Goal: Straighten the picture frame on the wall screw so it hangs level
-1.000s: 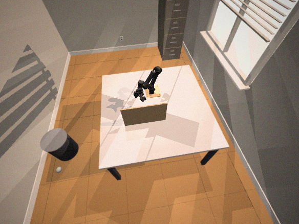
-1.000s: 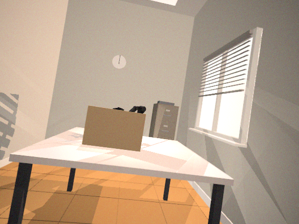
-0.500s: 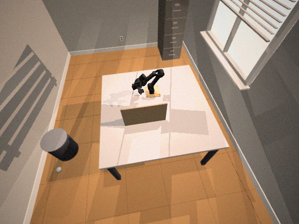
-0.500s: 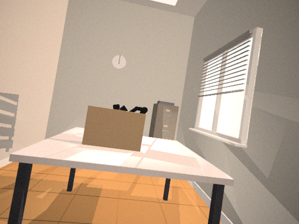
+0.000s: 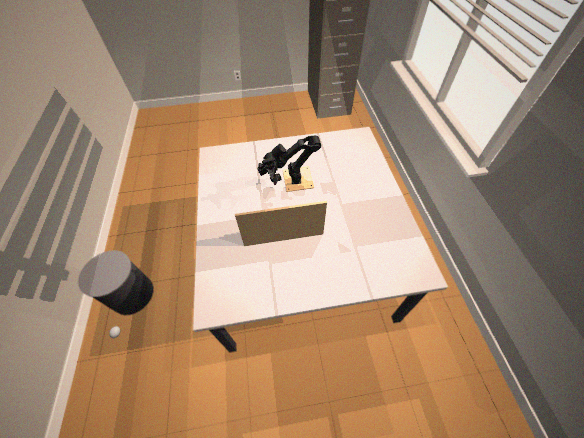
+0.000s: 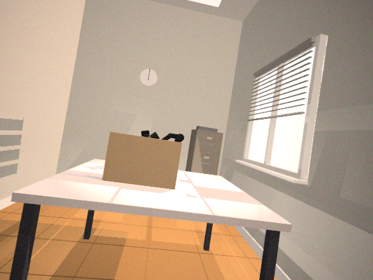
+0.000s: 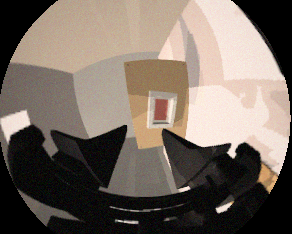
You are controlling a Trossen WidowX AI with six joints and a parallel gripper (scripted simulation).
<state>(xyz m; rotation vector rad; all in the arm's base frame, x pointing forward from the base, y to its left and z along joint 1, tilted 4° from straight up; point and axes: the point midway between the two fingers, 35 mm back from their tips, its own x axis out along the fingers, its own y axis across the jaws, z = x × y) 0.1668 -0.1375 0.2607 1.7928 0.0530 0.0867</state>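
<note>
The picture frame lies 20 cm ahead of my gripper tip, 9 cm below it and 4 cm to the left of it. Also, from my gripper tip: wall board (21 cm ahead, 10 cm below, 4 cm to the left).
</note>
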